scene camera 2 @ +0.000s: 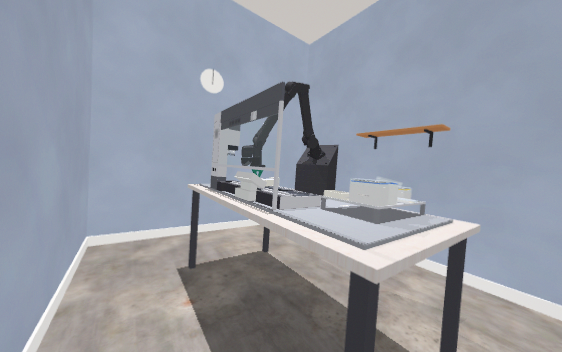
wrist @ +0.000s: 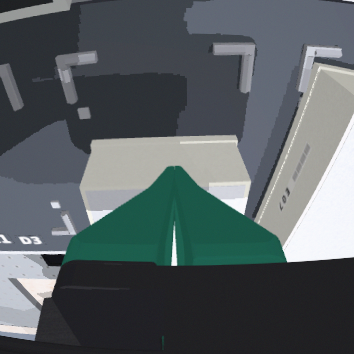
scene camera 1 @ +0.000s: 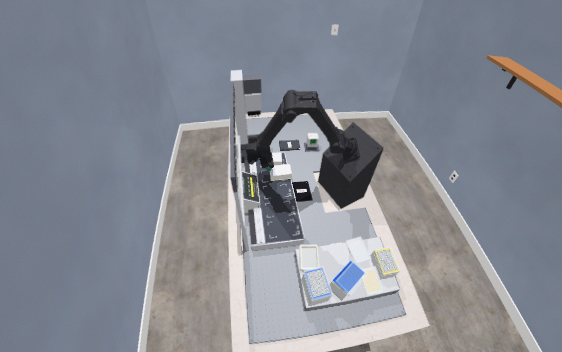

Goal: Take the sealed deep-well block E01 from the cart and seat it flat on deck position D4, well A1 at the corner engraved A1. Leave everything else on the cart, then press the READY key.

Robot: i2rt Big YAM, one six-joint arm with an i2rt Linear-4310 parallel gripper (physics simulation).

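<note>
My gripper point(scene camera 1: 268, 169) point(scene camera 2: 257, 175) point(wrist: 173, 177) is shut, its green fingertips meeting with nothing visible between them. It points down over a white block point(scene camera 1: 281, 171) point(wrist: 165, 157) on the dark deck point(scene camera 1: 277, 227) point(wrist: 135, 100), beside the printed D3 label point(wrist: 30, 240). The fingers hide much of the block's top; no code shows on it, and I cannot tell if they touch it. The cart point(scene camera 1: 332, 255) point(scene camera 2: 412, 202) carries several boxes. A black pad point(scene camera 1: 302, 191) with a white label lies beside the deck; its text is unreadable.
Another pale block point(scene camera 1: 277, 158) point(wrist: 300, 130) stands close to the right in the wrist view, its code perhaps E07. A clear-sided frame point(scene camera 2: 280, 150) and a screen with a yellow bar point(scene camera 1: 251, 187) stand along the deck. A small device point(scene camera 1: 312, 140) with a green face stands behind.
</note>
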